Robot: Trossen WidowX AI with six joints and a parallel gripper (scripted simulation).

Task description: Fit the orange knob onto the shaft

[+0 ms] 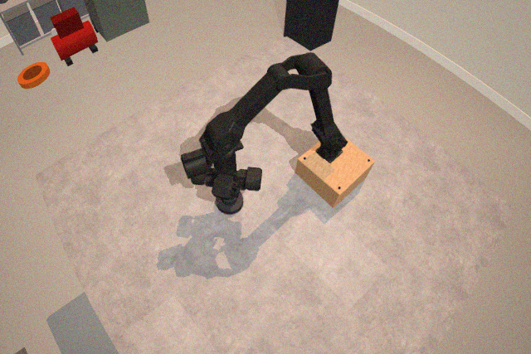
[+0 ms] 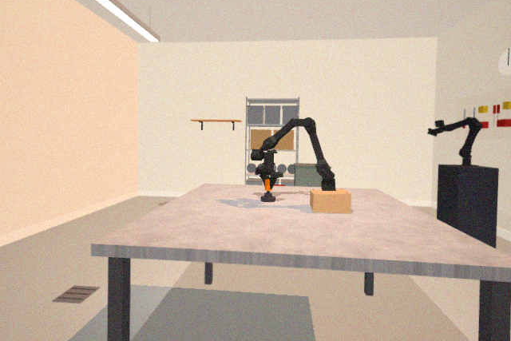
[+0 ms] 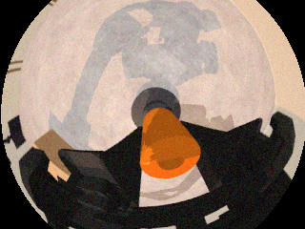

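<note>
My gripper tip is 2 cm below the orange knob. Round my gripper tip: dark round pedestal: 4 cm below.
</note>
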